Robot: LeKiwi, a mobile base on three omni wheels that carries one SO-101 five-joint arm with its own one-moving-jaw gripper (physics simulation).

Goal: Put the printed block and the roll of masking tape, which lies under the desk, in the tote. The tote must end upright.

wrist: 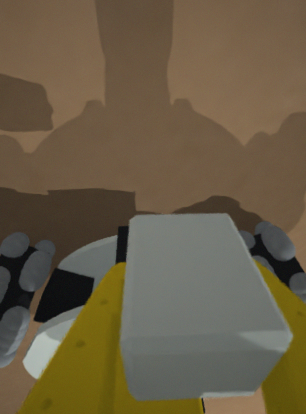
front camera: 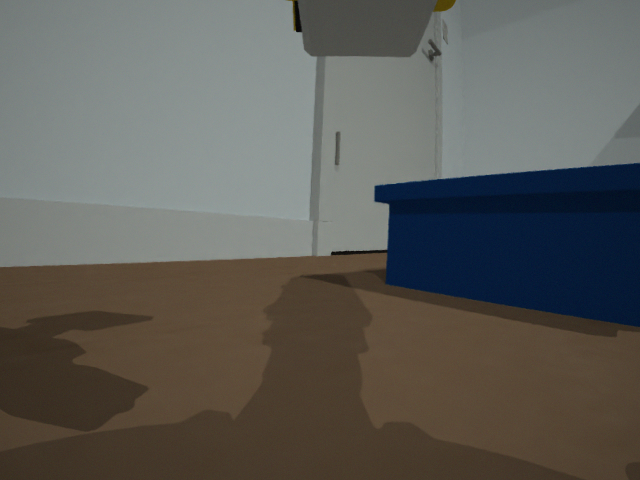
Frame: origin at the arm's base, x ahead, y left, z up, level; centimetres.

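Seen in the pictures: hand at its tool point: [wrist: 131, 277].
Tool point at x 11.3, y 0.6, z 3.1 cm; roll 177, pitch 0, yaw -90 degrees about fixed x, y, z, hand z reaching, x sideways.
Note:
Offsets run from my tool point to a thing's top centre. Level surfaces: height alone.
The printed block @[dx +0.2, dy -1.5, dz +2.8 cm] [front camera: 367, 25] [wrist: 185, 280], a light grey block, is held between the two yellow jaws of my gripper [wrist: 195, 310], which is shut on it. In the front camera view the block hangs at the top, with a bit of yellow jaw beside it. The blue tote @[dx +26.3, dy -23.7, dz +0.0 cm] [front camera: 506, 248] stands upright on the floor at the right of the front camera view, close by, its right part cut off by the picture's edge. The inside of the tote is hidden. The roll of masking tape does not show in either view.
The brown floor @[dz -12.0 cm] [front camera: 465, 392] [wrist: 240, 60] carries the robot's shadow. A pale wall [front camera: 155, 113] runs along the left, and a door [front camera: 377, 118] stands behind the tote. In the wrist view, parts of my base's wheels [wrist: 15, 295] [wrist: 275, 245] show at both sides.

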